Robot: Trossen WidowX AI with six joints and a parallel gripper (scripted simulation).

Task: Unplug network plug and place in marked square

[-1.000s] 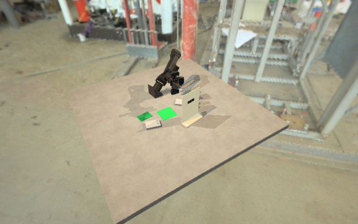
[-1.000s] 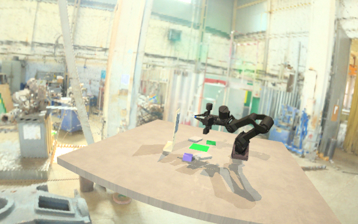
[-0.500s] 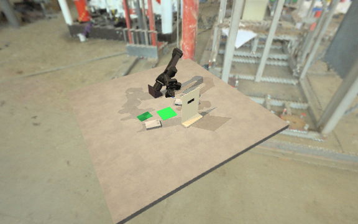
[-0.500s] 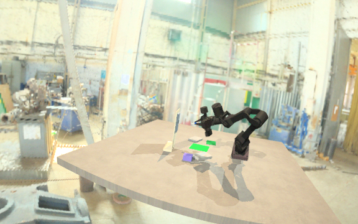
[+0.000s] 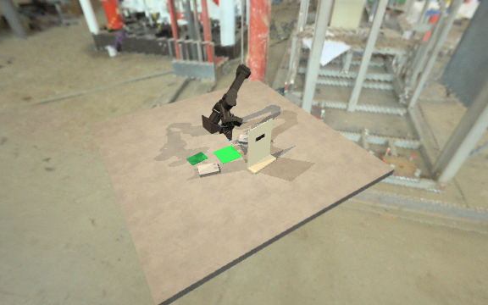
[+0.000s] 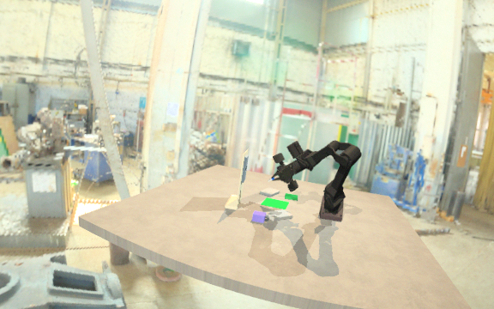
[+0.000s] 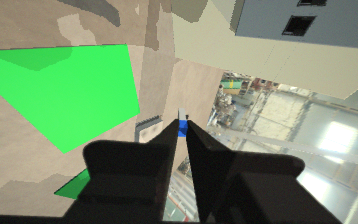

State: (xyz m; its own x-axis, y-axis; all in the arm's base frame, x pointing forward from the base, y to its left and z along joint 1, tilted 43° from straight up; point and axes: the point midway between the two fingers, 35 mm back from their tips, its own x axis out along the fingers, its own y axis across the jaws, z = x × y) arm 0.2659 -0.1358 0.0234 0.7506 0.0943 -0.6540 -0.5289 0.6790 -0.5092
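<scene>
The bright green marked square is 120 mm below my gripper tip and 40 mm behind it. From my gripper tip the other things lie so: purple block: 250 mm to the left, 100 mm below, 30 mm ahead; cream upright panel: 140 mm ahead, 90 mm to the left, 10 mm below.
</scene>
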